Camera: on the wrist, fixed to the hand. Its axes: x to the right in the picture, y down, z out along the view.
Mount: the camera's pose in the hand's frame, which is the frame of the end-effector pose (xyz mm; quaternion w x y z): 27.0 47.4 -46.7 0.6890 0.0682 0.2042 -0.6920
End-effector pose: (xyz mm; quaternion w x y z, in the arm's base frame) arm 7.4 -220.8 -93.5 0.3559 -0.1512 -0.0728 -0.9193
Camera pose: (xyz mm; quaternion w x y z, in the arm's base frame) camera 10.0 -284.0 -127.4 0.3658 -0.1582 0.1448 0.9056
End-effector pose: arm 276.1 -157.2 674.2 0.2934 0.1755 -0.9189 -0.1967
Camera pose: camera 274.0 -140.3 744.0 0.2417 0.8170 -0.4652 -0.2401
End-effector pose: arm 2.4 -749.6 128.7 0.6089 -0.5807 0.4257 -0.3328
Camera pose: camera -32.9 -788.8 79.9 0.1419 -0.5852 -0.0069 -0.7983
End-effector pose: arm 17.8 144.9 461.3 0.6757 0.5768 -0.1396 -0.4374
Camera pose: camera 86.2 153.0 481.7 0.1520 0.6294 0.4111 -0.6416
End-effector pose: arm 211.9 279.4 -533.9 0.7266 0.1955 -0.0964 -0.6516
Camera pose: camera 277.0 263.7 -559.8 0.0561 0.3840 0.1728 -0.9053
